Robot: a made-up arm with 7 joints. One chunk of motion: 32 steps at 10 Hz.
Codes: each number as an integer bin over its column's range. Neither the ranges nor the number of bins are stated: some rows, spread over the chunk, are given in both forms.
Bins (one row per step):
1: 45 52 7 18 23 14 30
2: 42 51 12 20 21 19 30
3: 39 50 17 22 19 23 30
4: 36 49 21 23 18 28 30
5: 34 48 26 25 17 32 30
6: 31 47 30 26 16 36 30
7: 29 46 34 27 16 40 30
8: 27 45 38 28 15 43 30
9: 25 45 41 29 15 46 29
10: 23 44 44 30 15 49 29
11: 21 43 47 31 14 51 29
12: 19 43 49 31 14 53 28
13: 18 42 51 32 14 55 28
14: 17 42 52 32 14 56 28
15: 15 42 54 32 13 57 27
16: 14 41 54 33 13 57 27
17: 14 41 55 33 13 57 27
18: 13 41 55 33 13 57 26
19: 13 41 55 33 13 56 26
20: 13 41 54 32 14 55 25
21: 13 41 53 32 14 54 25
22: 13 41 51 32 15 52 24
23: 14 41 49 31 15 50 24
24: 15 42 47 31 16 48 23
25: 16 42 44 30 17 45 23
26: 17 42 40 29 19 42 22
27: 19 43 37 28 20 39 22
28: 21 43 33 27 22 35 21
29: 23 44 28 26 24 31 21
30: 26 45 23 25 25 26 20
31: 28 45 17 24 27 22 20
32: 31 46 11 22 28 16 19
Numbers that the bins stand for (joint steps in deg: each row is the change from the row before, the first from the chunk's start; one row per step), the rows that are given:
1: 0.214 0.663 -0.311 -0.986 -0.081 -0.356 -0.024
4: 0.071 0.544 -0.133 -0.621 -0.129 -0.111 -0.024
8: -0.071 0.386 0.083 -0.256 -0.157 0.151 -0.024
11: -0.167 0.306 0.197 -0.037 -0.167 0.290 -0.040
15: -0.262 0.267 0.286 0.037 -0.176 0.395 -0.071
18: -0.294 0.227 0.298 0.110 -0.176 0.395 -0.087
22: -0.294 0.227 0.248 0.037 -0.157 0.308 -0.119
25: -0.246 0.267 0.159 -0.110 -0.138 0.186 -0.135
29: -0.135 0.346 -0.044 -0.402 -0.071 -0.059 -0.167
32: -0.008 0.425 -0.260 -0.694 -0.033 -0.321 -0.198
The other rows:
2: 0.167 0.624 -0.248 -0.840 -0.100 -0.268 -0.024
3: 0.119 0.584 -0.184 -0.694 -0.119 -0.198 -0.024
5: 0.040 0.505 -0.070 -0.475 -0.138 -0.041 -0.024
6: -0.008 0.465 -0.019 -0.402 -0.148 0.029 -0.024
7: -0.040 0.425 0.032 -0.329 -0.148 0.098 -0.024
9: -0.103 0.386 0.121 -0.183 -0.157 0.203 -0.040
10: -0.135 0.346 0.159 -0.110 -0.157 0.256 -0.040
12: -0.198 0.306 0.222 -0.037 -0.167 0.325 -0.056
13: -0.214 0.267 0.248 0.037 -0.167 0.360 -0.056
14: -0.230 0.267 0.260 0.037 -0.167 0.378 -0.056
16: -0.278 0.227 0.286 0.110 -0.176 0.395 -0.071
17: -0.278 0.227 0.298 0.110 -0.176 0.395 -0.071
19: -0.294 0.227 0.298 0.110 -0.176 0.378 -0.087
20: -0.294 0.227 0.286 0.037 -0.167 0.360 -0.103
21: -0.294 0.227 0.273 0.037 -0.167 0.343 -0.103
23: -0.278 0.227 0.222 -0.037 -0.157 0.273 -0.119
24: -0.262 0.267 0.197 -0.037 -0.148 0.238 -0.135
26: -0.230 0.267 0.108 -0.183 -0.119 0.133 -0.151
27: -0.198 0.306 0.070 -0.256 -0.110 0.081 -0.151
28: -0.167 0.306 0.019 -0.329 -0.090 0.011 -0.167
30: -0.087 0.386 -0.108 -0.475 -0.062 -0.146 -0.183
31: -0.056 0.386 -0.184 -0.548 -0.043 -0.216 -0.183

